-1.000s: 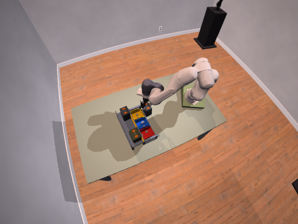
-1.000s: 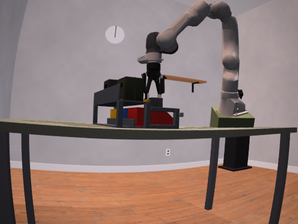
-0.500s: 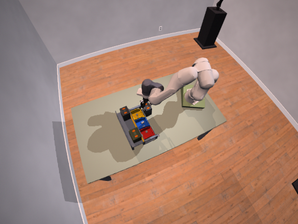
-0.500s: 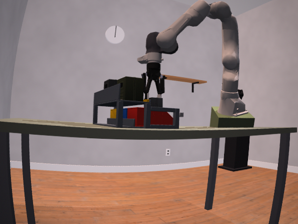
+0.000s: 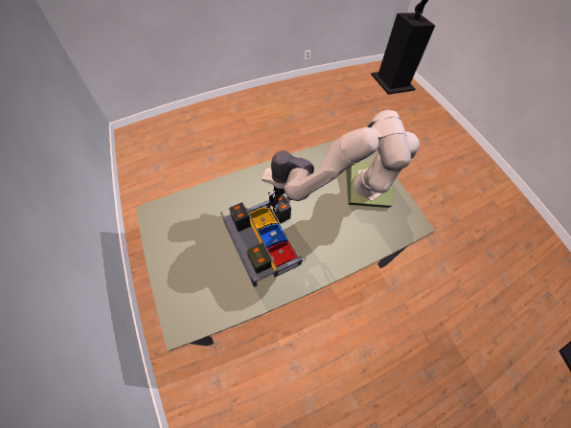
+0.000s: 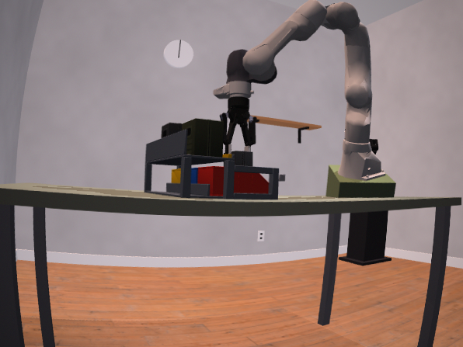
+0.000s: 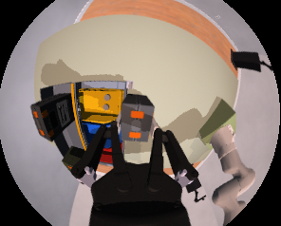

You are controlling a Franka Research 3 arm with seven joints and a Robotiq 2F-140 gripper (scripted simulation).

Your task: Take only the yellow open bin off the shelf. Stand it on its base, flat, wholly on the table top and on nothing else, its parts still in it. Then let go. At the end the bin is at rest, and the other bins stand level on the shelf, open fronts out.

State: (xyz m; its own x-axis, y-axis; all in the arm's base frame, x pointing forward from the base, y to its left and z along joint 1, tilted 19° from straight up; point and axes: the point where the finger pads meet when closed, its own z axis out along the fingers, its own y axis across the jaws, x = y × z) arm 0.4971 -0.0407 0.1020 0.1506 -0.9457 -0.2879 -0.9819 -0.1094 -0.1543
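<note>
Now: hand 50 mm above the black box. Round my hand: yellow bin: 130 mm ahead, 10 mm to the left, 90 mm below; red bin: 100 mm ahead, 240 mm to the left, 90 mm below; blue bin: 110 mm ahead, 120 mm to the left, 90 mm below.
</note>
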